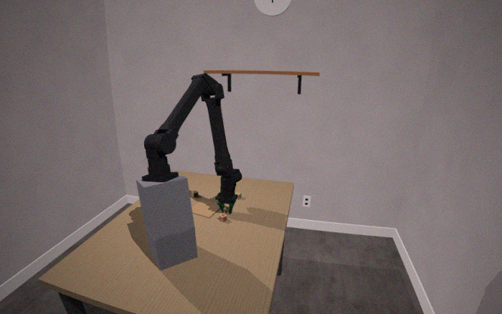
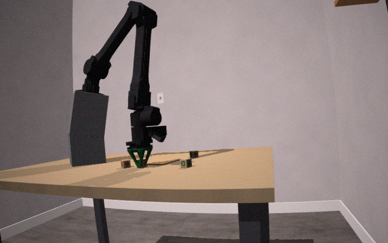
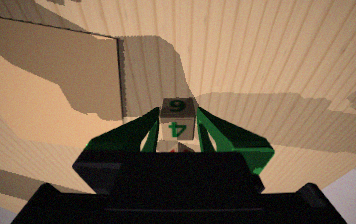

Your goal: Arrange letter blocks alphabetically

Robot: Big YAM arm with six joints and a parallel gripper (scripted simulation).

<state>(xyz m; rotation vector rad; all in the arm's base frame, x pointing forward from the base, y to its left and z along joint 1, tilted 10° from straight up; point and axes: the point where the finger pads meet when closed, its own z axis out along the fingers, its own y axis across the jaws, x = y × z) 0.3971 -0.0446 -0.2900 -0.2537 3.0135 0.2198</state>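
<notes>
The dark block is 260 mm to the left of my hand and 90 mm ahead of it. From my hand the other things lie so: pale mat 130 mm to the left, 10 mm below, 10 mm behind; green-lettered block 180 mm ahead, 20 mm to the left.
</notes>
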